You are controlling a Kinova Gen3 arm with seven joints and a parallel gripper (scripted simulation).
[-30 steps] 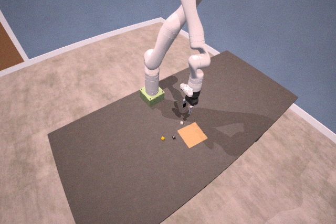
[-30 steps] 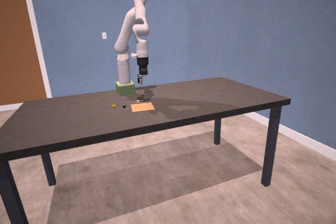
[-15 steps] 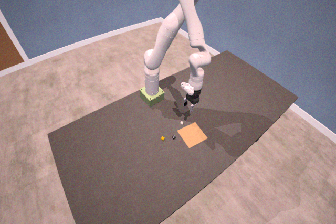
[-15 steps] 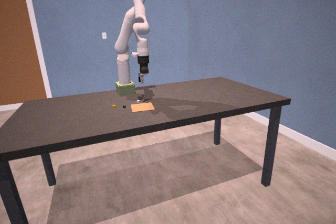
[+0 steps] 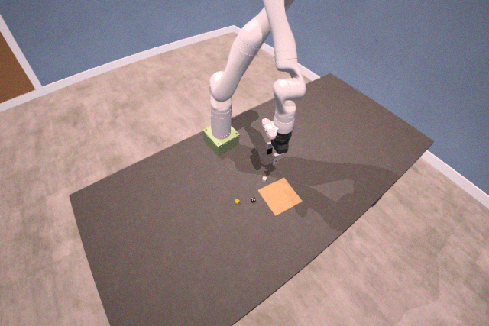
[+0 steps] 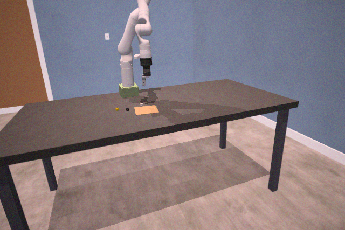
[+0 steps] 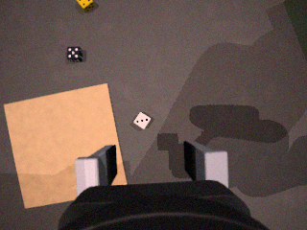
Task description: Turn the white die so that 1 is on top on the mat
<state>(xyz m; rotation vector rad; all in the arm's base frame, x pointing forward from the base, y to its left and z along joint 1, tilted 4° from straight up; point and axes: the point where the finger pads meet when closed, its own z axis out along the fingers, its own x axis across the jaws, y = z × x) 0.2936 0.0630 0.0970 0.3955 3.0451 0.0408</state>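
My hand is 15 cm above the white die and 3 cm to the left of it. The rest, counted from my hand: orange mat 16 cm below, 11 cm ahead, 2 cm to the right; black die 15 cm below, 13 cm to the right, 6 cm ahead; yellow die 19 cm to the right, 15 cm below, 2 cm ahead.
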